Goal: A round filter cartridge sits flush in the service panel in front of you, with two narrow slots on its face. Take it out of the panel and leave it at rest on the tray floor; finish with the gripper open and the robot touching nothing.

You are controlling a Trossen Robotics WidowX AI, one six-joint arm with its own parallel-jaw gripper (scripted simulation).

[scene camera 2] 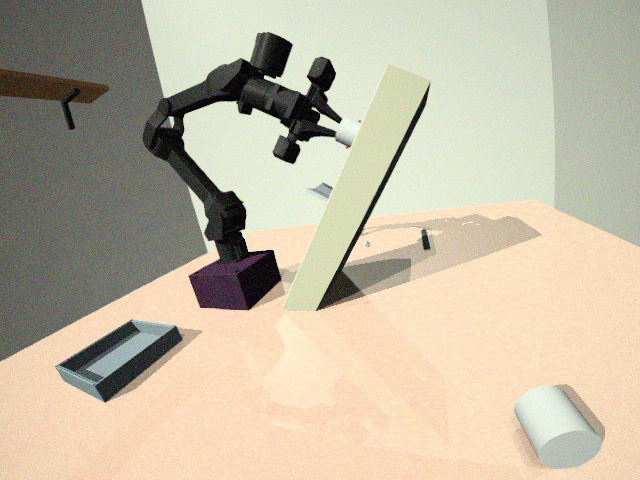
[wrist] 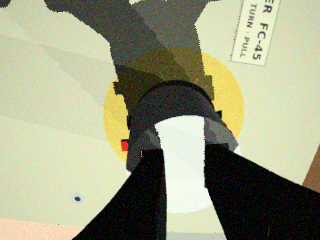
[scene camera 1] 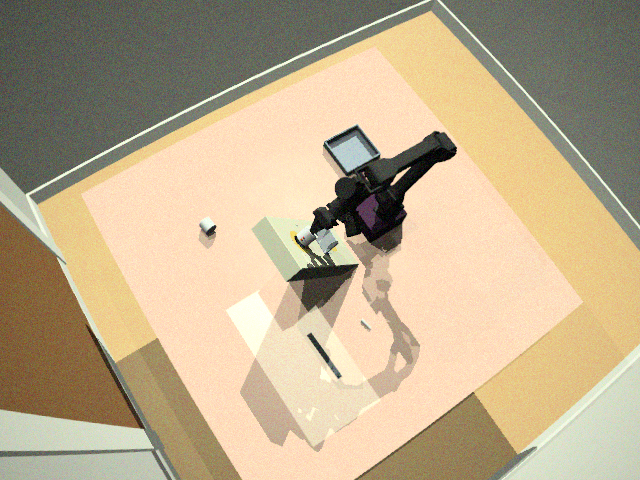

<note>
In view: my gripper (scene camera 2: 346,131), a round filter cartridge (wrist: 179,120), a cream service panel (scene camera 2: 400,97) and a blue-grey tray (scene camera 2: 102,369).
My gripper is seen too in the wrist view (wrist: 181,152) and in scene camera 1 (scene camera 1: 310,233). The cream service panel is seen too in the wrist view (wrist: 78,78). The blue-grey tray is seen too in scene camera 1 (scene camera 1: 351,149).
</note>
